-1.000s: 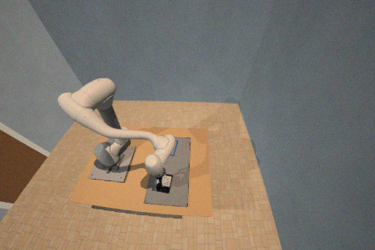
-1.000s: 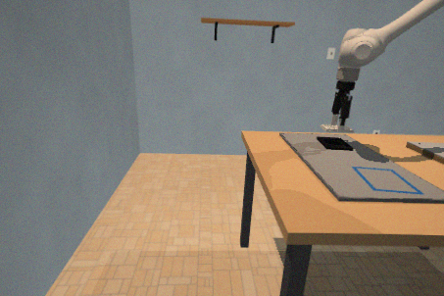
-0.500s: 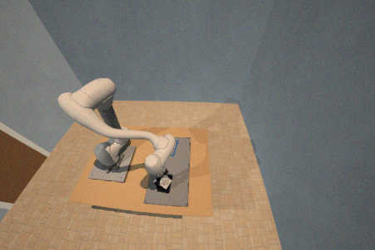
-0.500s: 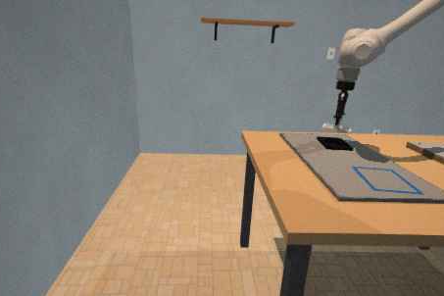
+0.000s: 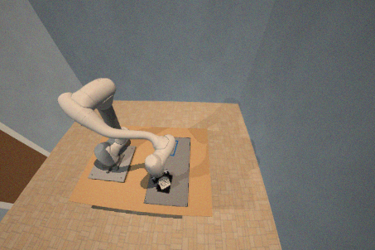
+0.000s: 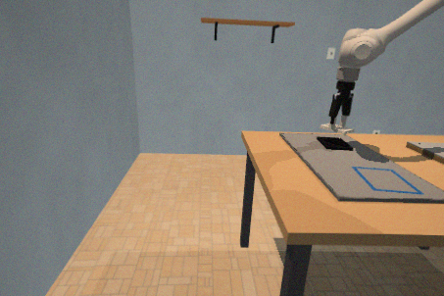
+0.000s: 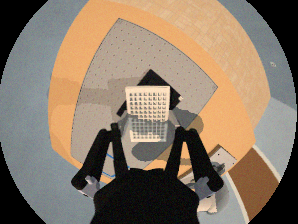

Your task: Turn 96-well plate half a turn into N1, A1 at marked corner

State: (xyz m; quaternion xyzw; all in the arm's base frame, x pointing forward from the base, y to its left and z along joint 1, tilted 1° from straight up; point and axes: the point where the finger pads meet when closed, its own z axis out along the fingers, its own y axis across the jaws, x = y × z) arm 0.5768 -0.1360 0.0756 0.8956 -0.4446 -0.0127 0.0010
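Right now my hand is 2 cm above the white 96-well plate. Round my hand: black plate nest N1: 10 cm below.
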